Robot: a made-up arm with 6 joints. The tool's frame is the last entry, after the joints. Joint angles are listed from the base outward.
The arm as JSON. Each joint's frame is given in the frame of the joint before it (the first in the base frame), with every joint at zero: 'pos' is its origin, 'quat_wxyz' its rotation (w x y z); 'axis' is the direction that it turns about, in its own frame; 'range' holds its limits. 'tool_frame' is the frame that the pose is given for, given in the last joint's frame.
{
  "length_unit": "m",
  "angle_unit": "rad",
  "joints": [
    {
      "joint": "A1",
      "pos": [
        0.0,
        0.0,
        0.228
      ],
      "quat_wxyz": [
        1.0,
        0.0,
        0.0,
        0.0
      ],
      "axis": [
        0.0,
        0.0,
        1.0
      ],
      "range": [
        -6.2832,
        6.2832
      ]
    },
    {
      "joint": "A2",
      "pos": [
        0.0,
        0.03,
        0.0
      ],
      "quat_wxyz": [
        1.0,
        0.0,
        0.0,
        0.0
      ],
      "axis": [
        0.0,
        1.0,
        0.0
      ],
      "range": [
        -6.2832,
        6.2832
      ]
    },
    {
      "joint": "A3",
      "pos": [
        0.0,
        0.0,
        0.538
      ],
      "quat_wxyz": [
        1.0,
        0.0,
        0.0,
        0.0
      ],
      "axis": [
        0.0,
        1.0,
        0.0
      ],
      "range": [
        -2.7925,
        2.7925
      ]
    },
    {
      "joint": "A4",
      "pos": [
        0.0,
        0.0,
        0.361
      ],
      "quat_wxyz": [
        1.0,
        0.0,
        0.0,
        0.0
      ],
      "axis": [
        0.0,
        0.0,
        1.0
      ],
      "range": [
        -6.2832,
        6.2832
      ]
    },
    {
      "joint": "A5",
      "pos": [
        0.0,
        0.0,
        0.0
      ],
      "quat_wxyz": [
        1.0,
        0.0,
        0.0,
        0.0
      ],
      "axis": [
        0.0,
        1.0,
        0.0
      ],
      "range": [
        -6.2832,
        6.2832
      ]
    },
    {
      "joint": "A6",
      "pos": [
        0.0,
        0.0,
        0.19
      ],
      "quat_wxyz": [
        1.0,
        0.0,
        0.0,
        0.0
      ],
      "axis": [
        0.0,
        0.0,
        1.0
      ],
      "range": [
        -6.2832,
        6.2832
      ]
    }
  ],
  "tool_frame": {
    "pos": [
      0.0,
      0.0,
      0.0
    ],
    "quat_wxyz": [
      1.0,
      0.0,
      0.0,
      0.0
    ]
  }
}
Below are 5 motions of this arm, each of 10 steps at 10 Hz.
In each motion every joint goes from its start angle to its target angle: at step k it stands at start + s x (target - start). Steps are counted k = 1, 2, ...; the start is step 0. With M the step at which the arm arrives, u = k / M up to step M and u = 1 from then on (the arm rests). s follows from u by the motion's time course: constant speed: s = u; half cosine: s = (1 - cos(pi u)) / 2; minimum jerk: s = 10 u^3 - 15 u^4 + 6 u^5.
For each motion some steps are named. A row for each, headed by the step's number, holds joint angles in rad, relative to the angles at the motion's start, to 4 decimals.
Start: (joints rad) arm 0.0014 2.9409 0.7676 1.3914 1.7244 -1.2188
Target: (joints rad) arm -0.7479 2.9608 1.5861 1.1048 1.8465 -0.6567
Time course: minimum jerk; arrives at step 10
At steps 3, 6, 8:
3: -0.1222 0.0032 0.1335 -0.0467 0.0199 0.0917
6: -0.5114 0.0136 0.5587 -0.1956 0.0833 0.3837
8: -0.7059 0.0187 0.7711 -0.2700 0.1150 0.5295

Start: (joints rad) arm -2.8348 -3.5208 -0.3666 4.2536 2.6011 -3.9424
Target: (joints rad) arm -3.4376 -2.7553 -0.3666 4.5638 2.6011 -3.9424
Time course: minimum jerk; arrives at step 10
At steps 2, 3, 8, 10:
2: -0.0349 0.0443 0.0000 0.0180 0.0000 0.0000
3: -0.0983 0.1248 0.0000 0.0506 0.0000 0.0000
8: -0.5679 0.7212 0.0000 0.2922 0.0000 0.0000
10: -0.6028 0.7655 0.0000 0.3102 0.0000 0.0000

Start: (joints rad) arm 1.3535 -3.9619 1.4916 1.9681 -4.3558 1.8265
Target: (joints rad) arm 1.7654 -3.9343 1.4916 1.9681 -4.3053 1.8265
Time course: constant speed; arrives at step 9
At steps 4, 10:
4: 0.1831 0.0123 0.0000 0.0000 0.0224 0.0000
10: 0.4119 0.0276 0.0000 0.0000 0.0505 0.0000

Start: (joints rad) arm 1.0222 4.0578 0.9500 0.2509 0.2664 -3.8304
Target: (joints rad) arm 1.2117 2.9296 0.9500 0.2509 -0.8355 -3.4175
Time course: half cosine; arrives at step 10
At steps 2, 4, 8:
2: 0.0181 -0.1077 0.0000 0.0000 -0.1052 0.0394
4: 0.0655 -0.3898 0.0000 0.0000 -0.3807 0.1427
8: 0.1714 -1.0205 0.0000 0.0000 -0.9967 0.3735

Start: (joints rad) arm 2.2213 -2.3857 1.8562 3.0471 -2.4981 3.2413
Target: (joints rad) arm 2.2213 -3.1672 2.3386 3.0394 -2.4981 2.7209
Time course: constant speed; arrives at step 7
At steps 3, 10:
3: 0.0000 -0.3349 0.2067 -0.0033 0.0000 -0.2230
10: 0.0000 -0.7815 0.4824 -0.0077 0.0000 -0.5204

